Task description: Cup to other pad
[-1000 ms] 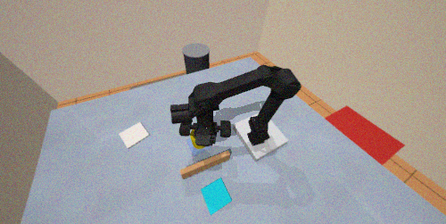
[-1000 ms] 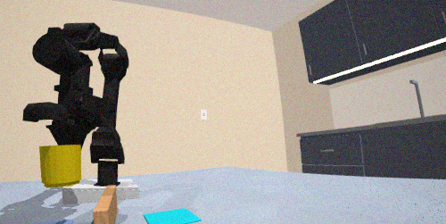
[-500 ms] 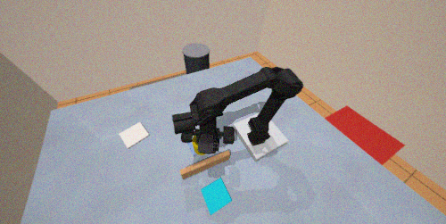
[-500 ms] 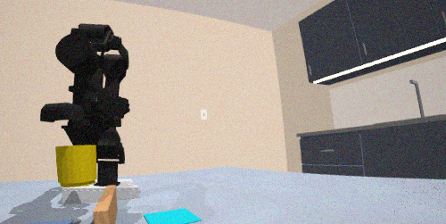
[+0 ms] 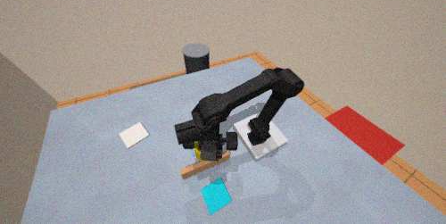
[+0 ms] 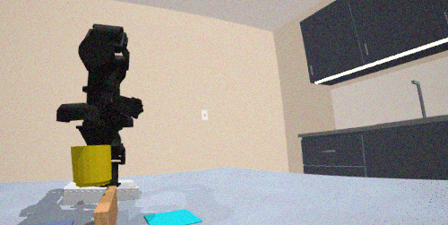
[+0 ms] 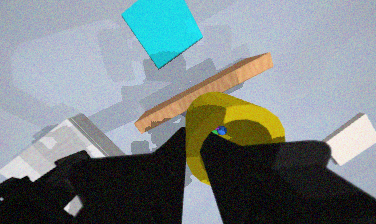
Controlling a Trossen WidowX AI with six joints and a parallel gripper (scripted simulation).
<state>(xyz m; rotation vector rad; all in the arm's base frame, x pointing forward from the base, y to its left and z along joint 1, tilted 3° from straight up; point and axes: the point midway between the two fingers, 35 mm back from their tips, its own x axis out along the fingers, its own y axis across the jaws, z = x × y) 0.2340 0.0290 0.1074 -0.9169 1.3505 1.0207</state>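
Right now the cyan pad is 10 mm ahead of my gripper tip, 130 mm to the left of it and 120 mm below it. Round my gripper tip: pale blue pad: 40 mm ahead, 100 mm to the right, 120 mm below; then wooden bar: 20 mm ahead, 10 mm to the left, 90 mm below; then yellow cup: 20 mm ahead, 10 mm to the right.
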